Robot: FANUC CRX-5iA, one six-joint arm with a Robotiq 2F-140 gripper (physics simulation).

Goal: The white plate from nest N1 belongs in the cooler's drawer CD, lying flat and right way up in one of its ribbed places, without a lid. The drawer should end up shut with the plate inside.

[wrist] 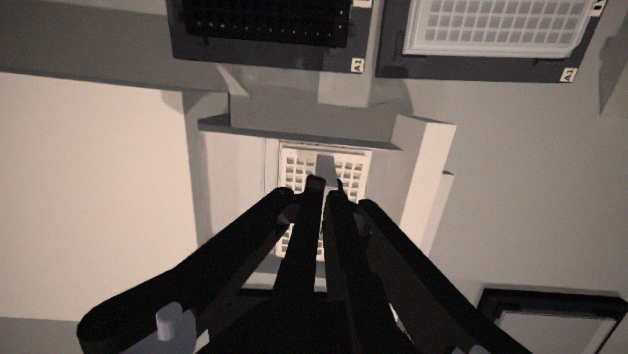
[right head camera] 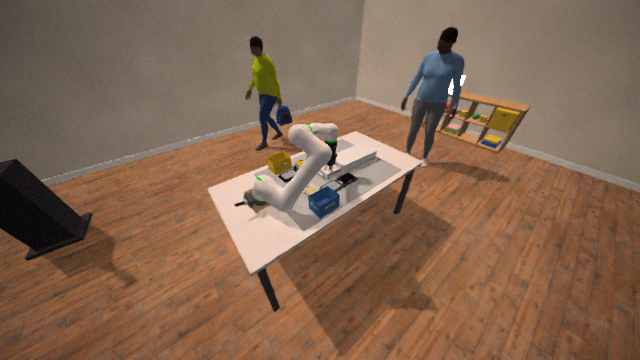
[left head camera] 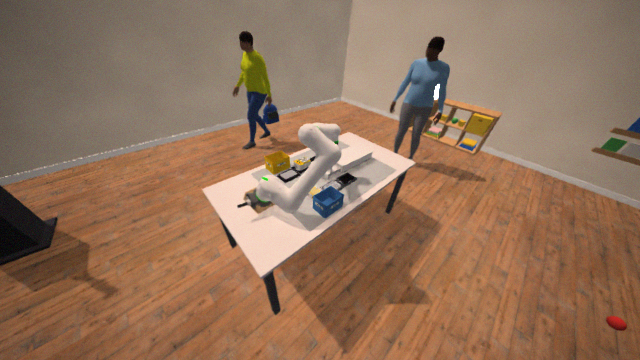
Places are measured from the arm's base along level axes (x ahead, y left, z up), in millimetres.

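Where they show: gripper, fingertip midpoint: [wrist: 323, 168] [right head camera: 330, 171] [left head camera: 330, 171]; arm's base, link origin: [right head camera: 260, 196] [left head camera: 263, 196].
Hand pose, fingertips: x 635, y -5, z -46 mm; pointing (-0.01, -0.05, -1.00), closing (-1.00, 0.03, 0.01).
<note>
Each offset is from my fingertips to the top centre of the thing. "pt": to the spot under its first point.
The white plate @(pt dz -11, dx -32, dy +3 mm) [wrist: 354, 172] lies flat in the right-hand place of the open drawer in the wrist view, its grid of wells facing up, with no lid seen on it. The drawer @(pt dz +43, dx -72, dy -19 mm) [wrist: 426, 175] stands out from the white cooler [wrist: 90, 200] [left head camera: 356, 150] [right head camera: 356, 152]; the place to the left of the plate, past a divider, looks bare. My gripper [wrist: 323, 168] [right head camera: 330, 167] is shut with nothing between its fingertips. In the wrist view it shows over the plate and hides part of it; the height gap is hard to tell. In the left head view the arm hides the gripper.
A black plate @(pt dz -5, dx +57, dy -113 mm) [wrist: 270, 17] and a pale gridded plate @(pt dz -1, dx -114, dy -128 mm) [wrist: 500, 25] sit in dark nests beside the drawer. A black-framed holder @(dz -9, dx -311, dy +190 mm) [wrist: 550, 295] is at the lower right. A blue crate @(dz +93, dx -285, dy -294 mm) [left head camera: 327, 202] [right head camera: 323, 202] and a yellow crate @(dz +93, dx -325, dy +351 mm) [left head camera: 277, 162] [right head camera: 278, 163] stand on the table.
</note>
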